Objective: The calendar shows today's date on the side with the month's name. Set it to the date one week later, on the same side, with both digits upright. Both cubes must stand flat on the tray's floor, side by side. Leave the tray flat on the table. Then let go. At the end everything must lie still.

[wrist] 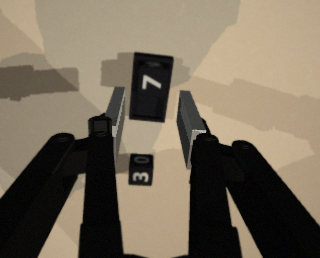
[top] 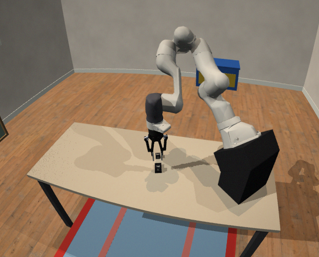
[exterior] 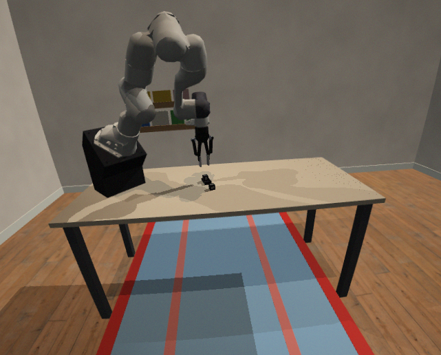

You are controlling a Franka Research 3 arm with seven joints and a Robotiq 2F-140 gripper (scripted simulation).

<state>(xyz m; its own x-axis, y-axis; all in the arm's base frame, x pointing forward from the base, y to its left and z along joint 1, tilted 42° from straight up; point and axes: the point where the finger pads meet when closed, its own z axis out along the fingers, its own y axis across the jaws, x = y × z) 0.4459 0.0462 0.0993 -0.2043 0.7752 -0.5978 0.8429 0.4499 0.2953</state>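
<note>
Now: hand 20 mm to the left of the black tray and 120 mm above it.
</note>
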